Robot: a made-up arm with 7 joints.
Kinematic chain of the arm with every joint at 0, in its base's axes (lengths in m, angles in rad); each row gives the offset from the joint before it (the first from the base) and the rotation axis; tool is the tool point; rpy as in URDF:
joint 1: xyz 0 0 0.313 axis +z
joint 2: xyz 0 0 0 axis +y
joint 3: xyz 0 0 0.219 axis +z
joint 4: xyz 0.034 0 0 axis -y
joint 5: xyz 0.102 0 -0.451 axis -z
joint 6: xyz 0 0 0 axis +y
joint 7: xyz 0.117 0 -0.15 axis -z
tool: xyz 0 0 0 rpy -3.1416 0 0
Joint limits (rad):
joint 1: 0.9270..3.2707
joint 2: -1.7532..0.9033
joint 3: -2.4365..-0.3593
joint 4: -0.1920..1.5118
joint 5: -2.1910..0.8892
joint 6: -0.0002..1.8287
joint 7: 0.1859..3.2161
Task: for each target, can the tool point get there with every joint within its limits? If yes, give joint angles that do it. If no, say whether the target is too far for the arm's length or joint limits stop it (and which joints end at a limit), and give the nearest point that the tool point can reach.
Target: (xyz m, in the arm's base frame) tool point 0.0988 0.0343 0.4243
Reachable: no: joint limits stop it (at a limit: joint 1, joint 2, joint 3, joint 6) | nearest point 0.1929 0.1904 0.4949 | short by 0.196 m
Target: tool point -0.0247 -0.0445 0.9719
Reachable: no: joint limits stop it (at a limit: joint 1, joint 3, joint 4, joint 5) | nearest point 0.0319 -0.0817 0.9161 | short by 0.088 m
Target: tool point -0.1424 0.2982 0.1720
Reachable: yes | joints 2.5224 -1.1783 -1.3993 0.3156 -0.2929 1.6814 2.3980
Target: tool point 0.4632 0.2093 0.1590
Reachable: yes | joints 1.4825 0.0452 -1.0824 0.9503 0.1527 1.3457 1.1695
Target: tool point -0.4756 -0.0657 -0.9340
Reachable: no: too far | nearest point -0.3159 0.0842 -0.1932 | short by 0.772 m
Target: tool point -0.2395 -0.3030 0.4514
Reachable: no: joint limits stop it (at a limit: joint 1, joint 2, joint 3, joint 6) | nearest point -0.2024 -0.3487 0.4099 | short by 0.072 m
